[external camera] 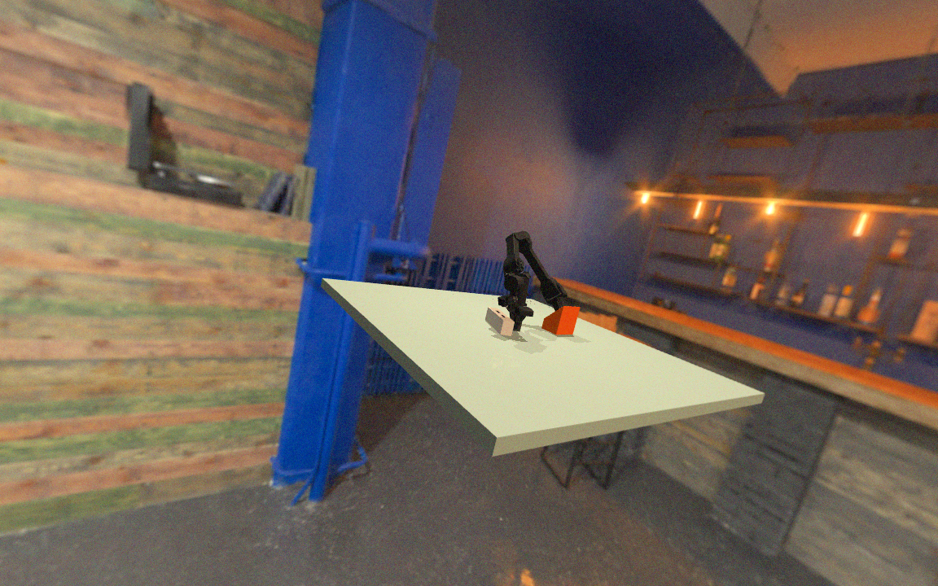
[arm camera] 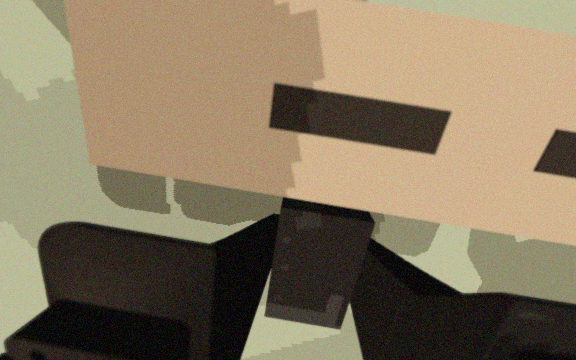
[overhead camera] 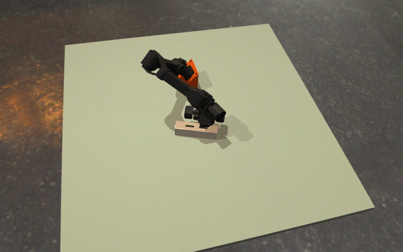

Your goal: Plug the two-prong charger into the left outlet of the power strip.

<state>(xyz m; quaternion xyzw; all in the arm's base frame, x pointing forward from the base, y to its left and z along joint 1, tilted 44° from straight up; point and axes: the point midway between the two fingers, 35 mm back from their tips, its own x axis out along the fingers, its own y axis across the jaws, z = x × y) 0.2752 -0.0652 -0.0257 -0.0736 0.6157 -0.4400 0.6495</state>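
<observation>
My gripper tip is now 10 mm to the left of the dark grey charger, 10 mm below it and 10 mm short of it.
</observation>
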